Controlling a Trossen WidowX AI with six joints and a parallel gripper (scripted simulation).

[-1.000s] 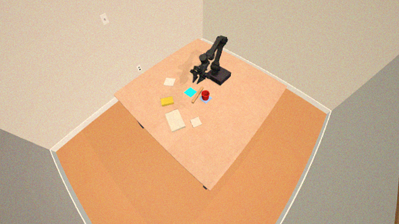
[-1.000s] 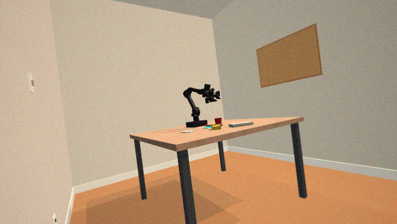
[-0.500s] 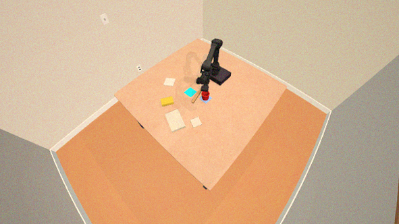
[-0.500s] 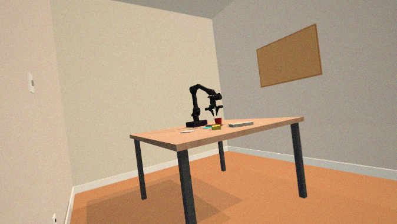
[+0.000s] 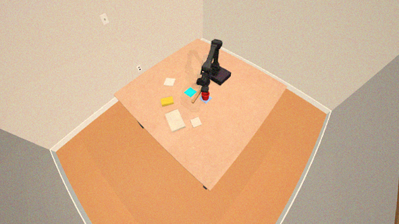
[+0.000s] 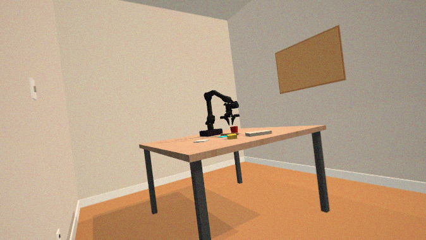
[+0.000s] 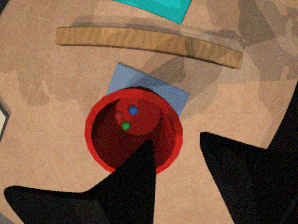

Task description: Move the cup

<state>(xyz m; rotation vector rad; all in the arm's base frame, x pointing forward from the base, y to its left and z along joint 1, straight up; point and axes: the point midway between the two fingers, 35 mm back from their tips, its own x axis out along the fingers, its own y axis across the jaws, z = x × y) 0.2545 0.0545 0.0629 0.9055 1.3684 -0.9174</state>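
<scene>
Now: gripper tip 5 cm above the red cup, 3 cm short of it and 1 cm to the right of it. Round my gripper tip: small white tile: 28 cm ahead, 9 cm to the left, 8 cm below; then cyan pad: 15 cm to the right, 10 cm below, 4 cm ahead; then wooden stick: 9 cm below, 7 cm to the right, 3 cm ahead.
</scene>
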